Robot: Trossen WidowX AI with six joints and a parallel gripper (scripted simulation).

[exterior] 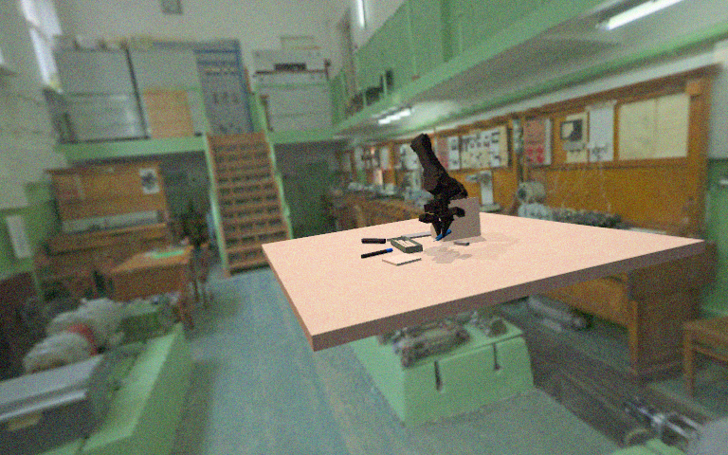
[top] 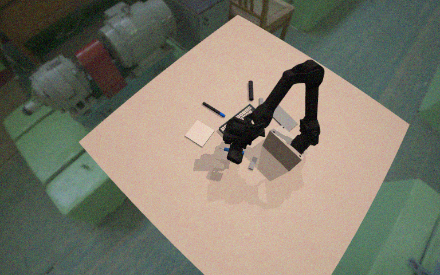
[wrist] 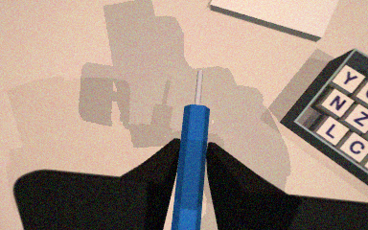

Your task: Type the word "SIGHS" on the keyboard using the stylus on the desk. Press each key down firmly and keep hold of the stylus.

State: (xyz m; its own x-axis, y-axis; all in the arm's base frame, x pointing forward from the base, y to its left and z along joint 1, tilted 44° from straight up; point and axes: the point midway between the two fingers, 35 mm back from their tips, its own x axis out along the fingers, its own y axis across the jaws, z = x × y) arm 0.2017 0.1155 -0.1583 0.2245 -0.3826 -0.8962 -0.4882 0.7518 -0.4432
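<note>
My gripper tip is 40 mm short of the stylus tip, 20 mm to the right of it and 10 mm above it. The rest, counted from my gripper tip: small grey block (110 mm behind, 50 mm to the right, 50 mm below); pale square pad (180 mm ahead, 30 mm to the left, 50 mm below); stylus (10 mm ahead, 10 mm to the left).
</note>
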